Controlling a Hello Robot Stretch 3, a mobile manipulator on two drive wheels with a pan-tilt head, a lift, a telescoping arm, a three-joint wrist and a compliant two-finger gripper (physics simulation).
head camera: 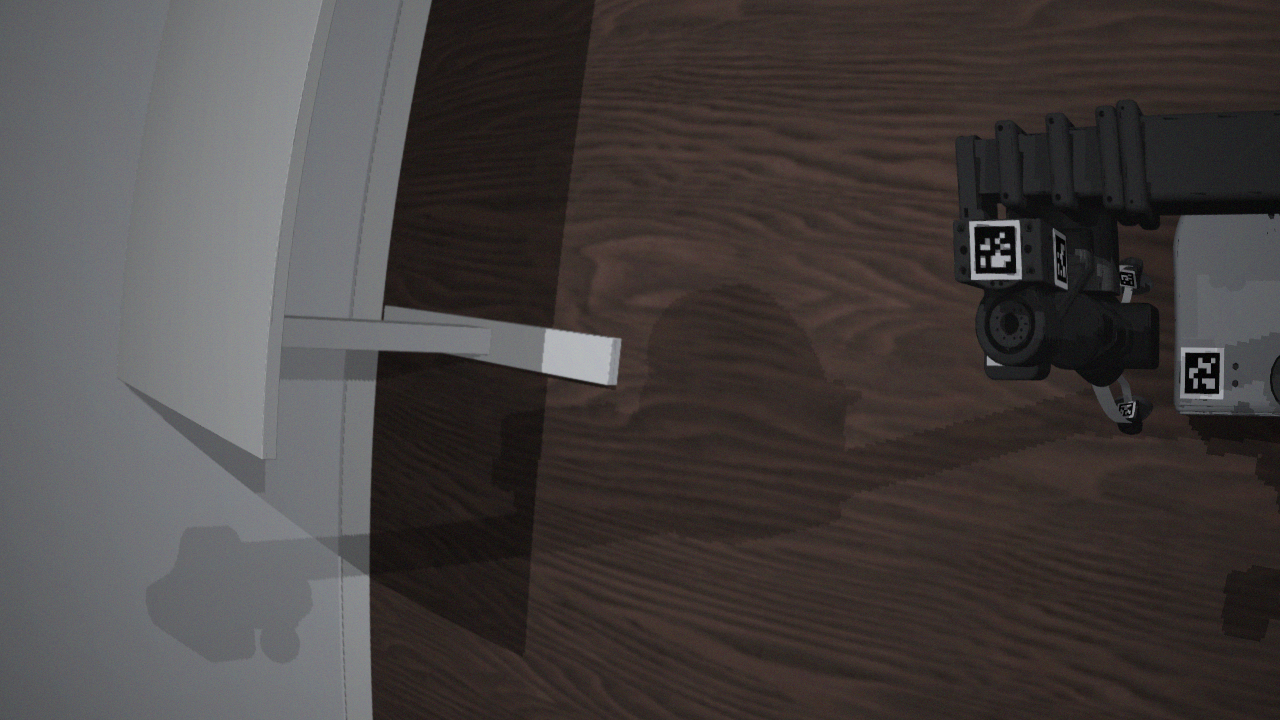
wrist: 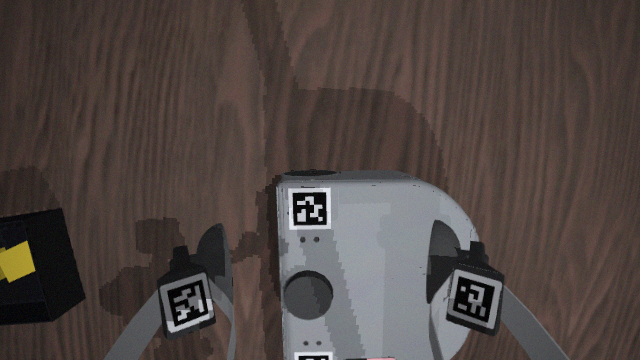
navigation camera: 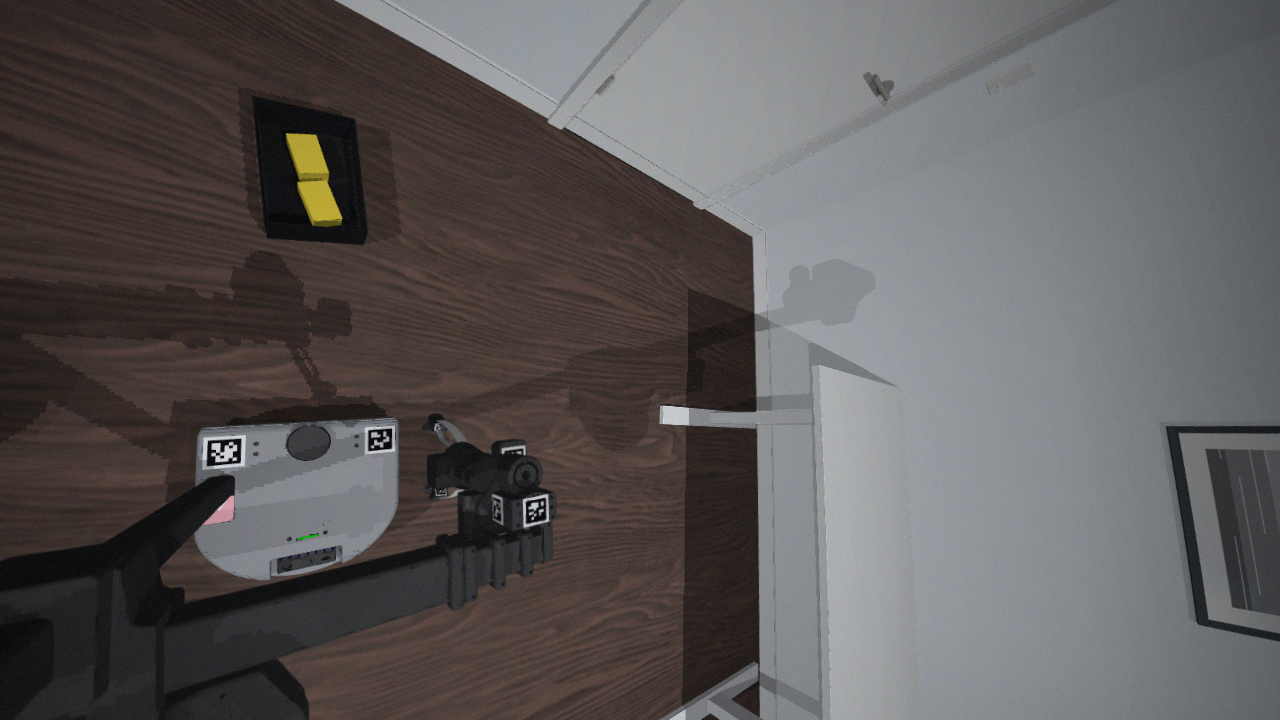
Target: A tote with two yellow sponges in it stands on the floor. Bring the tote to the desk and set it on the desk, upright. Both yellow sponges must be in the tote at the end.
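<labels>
So you can picture it, my gripper (navigation camera: 432,456) is 800 mm from the lens, and there's a black tote (navigation camera: 285,217) that's 1330 mm from the lens. That means my gripper is nearer to the lens than the black tote.
</labels>
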